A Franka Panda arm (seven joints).
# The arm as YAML. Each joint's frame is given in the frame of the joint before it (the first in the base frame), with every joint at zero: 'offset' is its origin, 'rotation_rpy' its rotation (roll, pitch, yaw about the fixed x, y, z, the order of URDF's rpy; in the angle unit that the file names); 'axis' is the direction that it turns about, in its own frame. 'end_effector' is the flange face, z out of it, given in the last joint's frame.
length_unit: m
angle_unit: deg
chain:
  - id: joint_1
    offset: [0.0, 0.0, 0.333]
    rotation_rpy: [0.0, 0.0, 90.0]
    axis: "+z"
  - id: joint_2
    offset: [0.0, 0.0, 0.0]
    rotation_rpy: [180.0, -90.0, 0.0]
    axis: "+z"
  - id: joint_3
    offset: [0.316, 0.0, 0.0]
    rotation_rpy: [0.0, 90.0, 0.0]
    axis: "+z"
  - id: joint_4
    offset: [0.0, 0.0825, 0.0]
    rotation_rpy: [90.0, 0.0, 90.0]
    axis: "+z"
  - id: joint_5
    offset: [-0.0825, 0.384, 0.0]
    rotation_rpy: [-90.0, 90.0, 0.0]
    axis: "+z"
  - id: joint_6
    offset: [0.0, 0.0, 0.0]
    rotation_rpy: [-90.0, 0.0, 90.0]
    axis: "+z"
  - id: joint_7
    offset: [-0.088, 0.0, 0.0]
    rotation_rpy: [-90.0, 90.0, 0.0]
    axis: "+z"
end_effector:
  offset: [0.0, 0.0, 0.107]
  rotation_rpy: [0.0, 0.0, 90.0]
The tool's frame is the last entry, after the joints.
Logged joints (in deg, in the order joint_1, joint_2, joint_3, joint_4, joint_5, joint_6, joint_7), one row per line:
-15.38 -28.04 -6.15 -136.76 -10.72 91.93 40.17
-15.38 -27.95 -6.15 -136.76 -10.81 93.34 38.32
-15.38 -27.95 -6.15 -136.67 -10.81 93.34 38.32
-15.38 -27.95 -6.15 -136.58 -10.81 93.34 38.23
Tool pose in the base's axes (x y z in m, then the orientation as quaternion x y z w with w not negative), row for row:
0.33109 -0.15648 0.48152 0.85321 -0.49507 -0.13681 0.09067
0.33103 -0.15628 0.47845 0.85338 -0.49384 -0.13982 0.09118
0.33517 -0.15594 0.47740 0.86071 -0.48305 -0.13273 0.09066
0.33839 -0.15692 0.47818 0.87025 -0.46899 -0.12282 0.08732
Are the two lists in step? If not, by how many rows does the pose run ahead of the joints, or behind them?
The pose runs 2 rows behind the joints: the pose in row i belongs to the joints in row i - 2.
